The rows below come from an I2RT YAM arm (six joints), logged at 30 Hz.
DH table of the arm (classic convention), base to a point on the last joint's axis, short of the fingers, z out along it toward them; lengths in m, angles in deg. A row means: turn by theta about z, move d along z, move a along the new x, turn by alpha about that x. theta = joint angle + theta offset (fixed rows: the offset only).
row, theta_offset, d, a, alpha
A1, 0, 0.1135, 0.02, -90
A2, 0, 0, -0.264, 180
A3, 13.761, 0, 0.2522, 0
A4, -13.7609, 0, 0.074, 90
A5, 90, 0, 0, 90
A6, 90, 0.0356, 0, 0
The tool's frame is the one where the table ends.
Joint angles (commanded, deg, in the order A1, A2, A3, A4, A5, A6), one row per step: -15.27 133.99 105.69 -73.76 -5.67 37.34; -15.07 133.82 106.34 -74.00 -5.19 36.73; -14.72 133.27 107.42 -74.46 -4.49 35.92; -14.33 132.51 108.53 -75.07 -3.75 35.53; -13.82 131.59 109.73 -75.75 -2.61 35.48; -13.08 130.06 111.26 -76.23 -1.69 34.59; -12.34 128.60 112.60 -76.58 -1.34 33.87; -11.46 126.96 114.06 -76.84 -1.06 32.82; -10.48 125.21 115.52 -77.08 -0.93 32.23; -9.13 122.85 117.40 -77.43 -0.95 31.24; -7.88 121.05 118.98 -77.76 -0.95 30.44; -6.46 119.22 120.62 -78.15 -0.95 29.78; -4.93 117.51 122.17 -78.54 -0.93 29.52
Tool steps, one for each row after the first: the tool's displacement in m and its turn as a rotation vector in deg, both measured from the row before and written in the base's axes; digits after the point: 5 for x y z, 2 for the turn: 0.00165 0.00078 0.00379 -0.50 -0.52 0.89; 0.00243 0.00160 0.00828 -0.84 -1.06 1.27; 0.00195 0.00204 0.01002 -0.97 -1.08 0.90; 0.00177 0.00277 0.01161 -1.44 -1.13 0.72; 0.00222 0.00460 0.01742 -1.40 -2.35 1.73; 0.00141 0.00517 0.01625 -0.84 -2.34 1.48; 0.00095 0.00640 0.01816 -0.84 -2.75 1.94; -0.00004 0.00743 0.01904 -0.71 -2.90 1.57; -0.00185 0.01057 0.02531 -0.73 -3.84 2.34; -0.00245 0.00973 0.01992 -0.57 -3.01 2.04; -0.00375 0.01096 0.02028 -0.52 -3.05 2.07; -0.00466 0.01158 0.01887 -0.37 -2.85 1.78
